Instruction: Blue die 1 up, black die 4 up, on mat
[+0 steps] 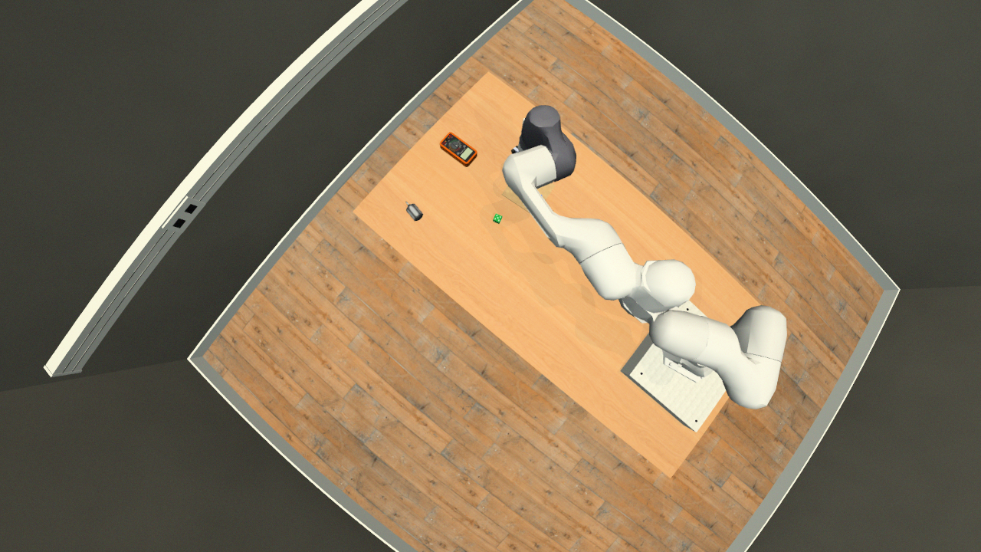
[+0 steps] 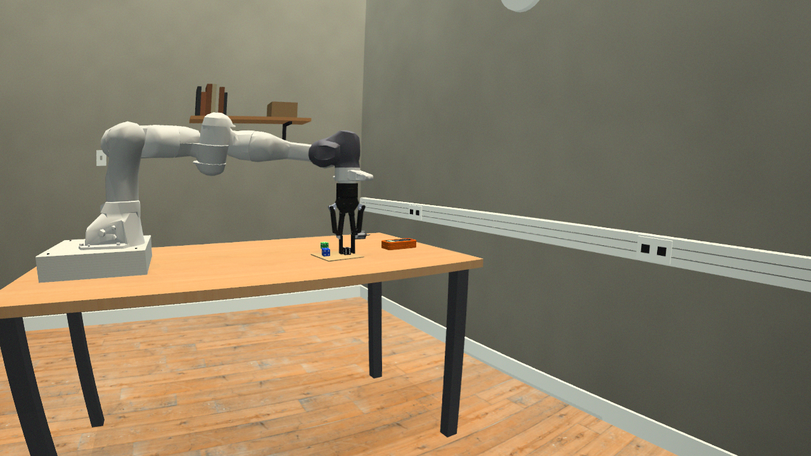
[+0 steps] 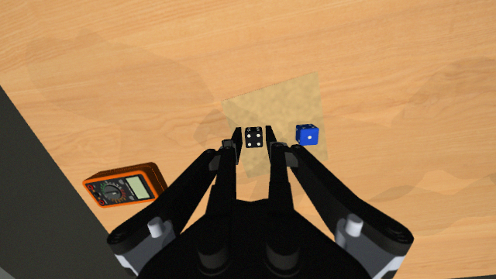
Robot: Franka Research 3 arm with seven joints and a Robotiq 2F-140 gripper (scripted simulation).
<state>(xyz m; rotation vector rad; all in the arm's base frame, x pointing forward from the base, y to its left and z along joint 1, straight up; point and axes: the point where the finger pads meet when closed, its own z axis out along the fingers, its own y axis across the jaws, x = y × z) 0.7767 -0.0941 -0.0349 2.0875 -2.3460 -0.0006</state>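
The black die lies 2 cm below my hand. Round my hand: tan mat 4 cm behind, 4 cm below; then blue die 8 cm behind, 1 cm to the left, 2 cm below; then green die 2 cm behind, 16 cm to the left, 3 cm below.
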